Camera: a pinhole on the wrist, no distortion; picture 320 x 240 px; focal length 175.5 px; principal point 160.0 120.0 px. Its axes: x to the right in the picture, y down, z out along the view. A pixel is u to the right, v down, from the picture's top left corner.
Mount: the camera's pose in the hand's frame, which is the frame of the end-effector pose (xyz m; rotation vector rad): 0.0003 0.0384 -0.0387 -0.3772 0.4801 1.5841
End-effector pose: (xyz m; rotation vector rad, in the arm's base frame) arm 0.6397 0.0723 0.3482 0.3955 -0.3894 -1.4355
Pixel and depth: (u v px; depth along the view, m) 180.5 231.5 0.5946
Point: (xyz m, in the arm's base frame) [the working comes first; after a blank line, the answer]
In the camera's frame: 0.0695 0.3778 0.5946

0.7222 0.4473 0.9354
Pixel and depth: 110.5 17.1 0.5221
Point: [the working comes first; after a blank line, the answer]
In the camera's frame: -0.1473 -0.3061 0.5221

0.6180 -0.2612 0.8511
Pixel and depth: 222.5 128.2 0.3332
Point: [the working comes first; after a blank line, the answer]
In the camera's frame: 0.1187 0.0156 0.3332

0.8197 0.1042 0.6620
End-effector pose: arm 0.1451 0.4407 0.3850 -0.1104 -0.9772 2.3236
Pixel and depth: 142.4 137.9 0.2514
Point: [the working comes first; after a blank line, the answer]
In the camera's frame: -0.0252 0.0256 0.2514

0.0242 0.2361 0.4233
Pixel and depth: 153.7 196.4 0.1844
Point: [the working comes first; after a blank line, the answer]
In the camera's frame: -0.0066 0.0803 0.1844

0.1011 0.2530 0.3831
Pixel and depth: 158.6 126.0 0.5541
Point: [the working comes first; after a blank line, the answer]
In the camera's frame: -0.0044 0.0189 0.5541

-0.1531 -0.0016 0.4879
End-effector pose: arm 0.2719 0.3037 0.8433 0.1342 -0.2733 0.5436
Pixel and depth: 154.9 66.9 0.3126
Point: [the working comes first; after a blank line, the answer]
In the camera's frame: -0.0091 -0.0946 0.3126

0.2091 0.4793 1.1015
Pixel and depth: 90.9 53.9 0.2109
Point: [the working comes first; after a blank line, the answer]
In the camera's frame: -0.0830 -0.0794 0.2109

0.2689 0.3827 1.0454
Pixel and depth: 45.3 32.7 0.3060
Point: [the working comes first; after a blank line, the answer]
In the camera's frame: -0.2000 -0.1522 0.3060

0.3343 0.3570 1.1973
